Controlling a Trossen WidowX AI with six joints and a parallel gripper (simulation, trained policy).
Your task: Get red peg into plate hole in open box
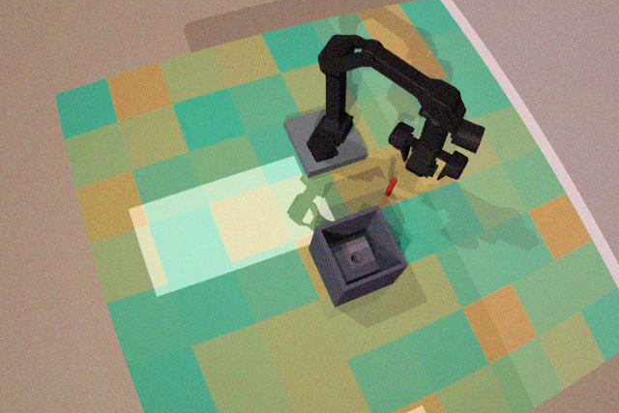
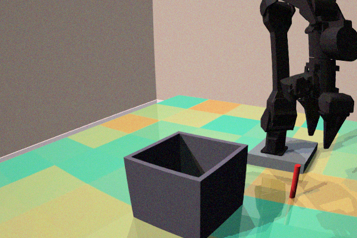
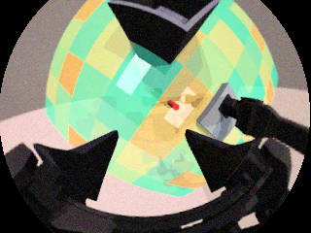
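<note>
My gripper tip is 3 cm past the red peg, 4 cm to the left of it and 11 cm above it. From my gripper tip the other things lie so: grey plate 11 cm ahead, 22 cm to the right, 10 cm below.
</note>
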